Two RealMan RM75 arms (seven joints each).
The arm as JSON. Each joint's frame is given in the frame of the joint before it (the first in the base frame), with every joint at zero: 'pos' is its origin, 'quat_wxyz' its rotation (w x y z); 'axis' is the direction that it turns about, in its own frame. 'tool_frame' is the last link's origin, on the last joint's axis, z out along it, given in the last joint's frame.
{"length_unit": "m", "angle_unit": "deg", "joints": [
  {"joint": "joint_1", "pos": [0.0, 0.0, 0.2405], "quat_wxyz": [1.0, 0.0, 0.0, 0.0], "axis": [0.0, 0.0, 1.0]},
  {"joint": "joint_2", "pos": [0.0, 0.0, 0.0], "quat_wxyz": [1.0, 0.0, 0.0, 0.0], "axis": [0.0, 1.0, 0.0]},
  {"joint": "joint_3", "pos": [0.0, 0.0, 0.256], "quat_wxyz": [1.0, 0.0, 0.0, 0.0], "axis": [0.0, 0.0, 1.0]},
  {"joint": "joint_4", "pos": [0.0, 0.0, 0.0], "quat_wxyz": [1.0, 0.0, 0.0, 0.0], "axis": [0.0, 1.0, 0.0]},
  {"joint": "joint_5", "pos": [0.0, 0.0, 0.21], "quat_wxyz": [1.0, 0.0, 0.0, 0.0], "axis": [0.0, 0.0, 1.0]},
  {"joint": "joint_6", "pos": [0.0, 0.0, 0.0], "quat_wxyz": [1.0, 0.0, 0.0, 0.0], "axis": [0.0, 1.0, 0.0]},
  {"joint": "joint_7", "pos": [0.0, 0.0, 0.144], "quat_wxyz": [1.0, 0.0, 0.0, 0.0], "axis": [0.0, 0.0, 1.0]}
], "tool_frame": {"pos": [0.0, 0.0, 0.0], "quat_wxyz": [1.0, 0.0, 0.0, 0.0]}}
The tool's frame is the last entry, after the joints.
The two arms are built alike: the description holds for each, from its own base.
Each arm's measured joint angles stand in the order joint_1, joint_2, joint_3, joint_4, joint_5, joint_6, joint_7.
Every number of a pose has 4 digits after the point. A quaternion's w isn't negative.
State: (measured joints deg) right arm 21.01 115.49 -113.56 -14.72 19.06 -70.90 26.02; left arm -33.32 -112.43 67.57 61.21 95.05 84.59 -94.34
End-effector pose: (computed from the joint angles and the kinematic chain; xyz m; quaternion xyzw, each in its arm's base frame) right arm 0.3149 0.3263 0.0057 -0.7108 0.2391 0.4009 0.5261; left arm -0.1441 0.3700 0.0425 -0.9682 -0.0497 -0.2228 0.1025
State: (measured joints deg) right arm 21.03 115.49 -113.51 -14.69 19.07 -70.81 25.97; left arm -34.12 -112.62 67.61 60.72 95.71 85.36 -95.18
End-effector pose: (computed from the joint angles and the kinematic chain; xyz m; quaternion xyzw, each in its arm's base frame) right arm 0.3152 0.3264 0.0057 -0.7108 0.2393 0.4001 0.5267; left arm -0.1414 0.3696 0.0392 -0.9699 -0.0531 -0.2196 0.0905
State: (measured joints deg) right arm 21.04 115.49 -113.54 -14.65 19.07 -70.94 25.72; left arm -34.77 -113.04 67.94 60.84 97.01 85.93 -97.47
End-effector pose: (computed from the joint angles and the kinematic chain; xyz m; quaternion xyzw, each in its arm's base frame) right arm 0.3150 0.3263 0.0058 -0.7114 0.2371 0.3995 0.5274; left arm -0.1382 0.3685 0.0342 -0.9721 -0.0653 -0.2117 0.0767
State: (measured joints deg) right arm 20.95 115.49 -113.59 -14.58 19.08 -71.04 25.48; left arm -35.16 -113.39 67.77 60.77 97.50 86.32 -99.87
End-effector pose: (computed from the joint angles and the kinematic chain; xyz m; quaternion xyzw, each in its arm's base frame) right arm 0.3156 0.3256 0.0058 -0.7119 0.2358 0.3980 0.5284; left arm -0.1361 0.3681 0.0321 -0.9713 -0.0833 -0.2122 0.0677
